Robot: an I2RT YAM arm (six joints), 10 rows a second.
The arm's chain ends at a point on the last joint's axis. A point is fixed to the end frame.
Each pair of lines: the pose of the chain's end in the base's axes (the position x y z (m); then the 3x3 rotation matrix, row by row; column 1 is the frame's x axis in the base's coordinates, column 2 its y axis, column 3 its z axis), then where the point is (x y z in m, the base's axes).
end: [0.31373 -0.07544 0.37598], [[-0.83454 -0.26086 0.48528], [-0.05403 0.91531 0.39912], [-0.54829 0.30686 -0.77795]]
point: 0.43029 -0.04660 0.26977
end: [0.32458 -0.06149 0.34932], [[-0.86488 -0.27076 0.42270], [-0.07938 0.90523 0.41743], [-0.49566 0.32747 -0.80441]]
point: 0.43330 -0.02849 0.23623
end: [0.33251 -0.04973 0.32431], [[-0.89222 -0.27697 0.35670], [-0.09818 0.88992 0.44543], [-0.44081 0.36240 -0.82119]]
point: 0.43263 -0.01119 0.20519
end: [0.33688 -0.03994 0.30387], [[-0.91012 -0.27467 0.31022], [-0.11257 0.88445 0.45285], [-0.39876 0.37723 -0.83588]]
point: 0.43063 0.00050 0.18029
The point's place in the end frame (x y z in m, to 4 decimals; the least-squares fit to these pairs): -0.0406 -0.0366 0.1507
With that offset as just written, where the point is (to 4 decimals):
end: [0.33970 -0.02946 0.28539], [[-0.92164 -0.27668 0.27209], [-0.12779 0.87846 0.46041], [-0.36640 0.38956 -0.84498]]
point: 0.4282 0.0130 0.1587
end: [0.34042 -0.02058 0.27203], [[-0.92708 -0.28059 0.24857], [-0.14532 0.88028 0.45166], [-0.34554 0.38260 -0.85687]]
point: 0.4258 0.0212 0.1429
